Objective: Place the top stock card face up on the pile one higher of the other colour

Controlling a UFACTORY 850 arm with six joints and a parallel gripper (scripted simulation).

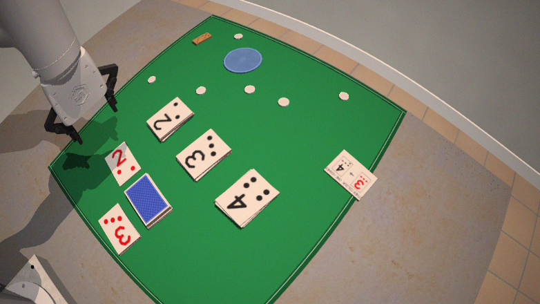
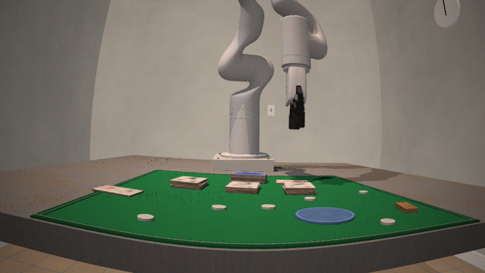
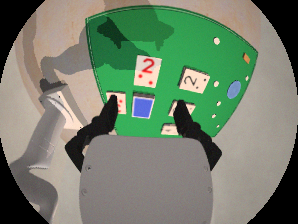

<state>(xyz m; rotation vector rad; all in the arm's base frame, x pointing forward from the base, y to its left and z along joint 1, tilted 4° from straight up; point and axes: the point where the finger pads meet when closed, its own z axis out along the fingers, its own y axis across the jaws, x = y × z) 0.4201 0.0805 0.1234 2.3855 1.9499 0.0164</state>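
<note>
The card lies 150 mm below my hand. From my hand the other things lie so: green card cloth (170 mm below, 150 mm ahead, 130 mm to the right).
</note>
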